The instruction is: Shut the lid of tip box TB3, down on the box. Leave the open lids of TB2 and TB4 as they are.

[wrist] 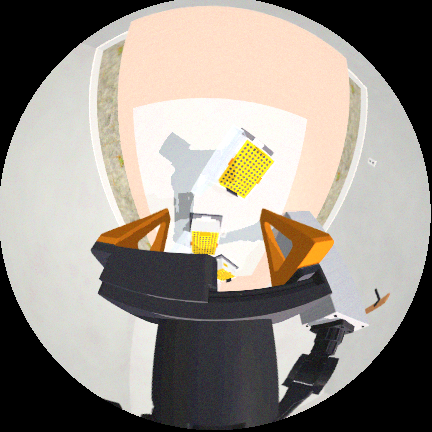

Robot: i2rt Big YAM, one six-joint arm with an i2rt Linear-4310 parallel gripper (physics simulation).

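Places are measured from the arm's base along level axes (x ahead, y left, z up), in centimetres.
Pixels of known places: gripper, fingertip midpoint: (214, 213); arm's base, link origin: (332, 326).
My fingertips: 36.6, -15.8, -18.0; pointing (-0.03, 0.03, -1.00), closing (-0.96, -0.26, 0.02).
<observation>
Ahead of a thing's pixels: the offset from my fingertips to its top centre, as dx, dy, dz. "pt": to the spot under its first point. Level surfaces: height alone.
Three tip boxes with yellow racks show in the wrist view, and no TB label is readable, so I cannot tell which is TB3. The largest-looking box {-7.2, -0.6, -14.8} (246, 169) is right of the middle, turned at a slant. Its pale open lid {pt +0.4, -3.0, -7.8} (216, 161) stands along its left side. A second box {-3.7, +24.9, -14.8} (205, 242) is lower, between the fingers in the picture; its lid is hard to make out. A third box {-16.4, +45.6, -14.8} (225, 273) is partly hidden behind the gripper body. My gripper (214, 213) is open and empty, its orange fingers wide apart above the boxes.
The boxes stand on a white mat {dz -22.3} (165, 117) on a peach table top {dz -22.6} (230, 55). Grey arm shadows lie on the mat. Parts of the arm show at the lower right, with a grey block (337, 280) behind the right finger.
</observation>
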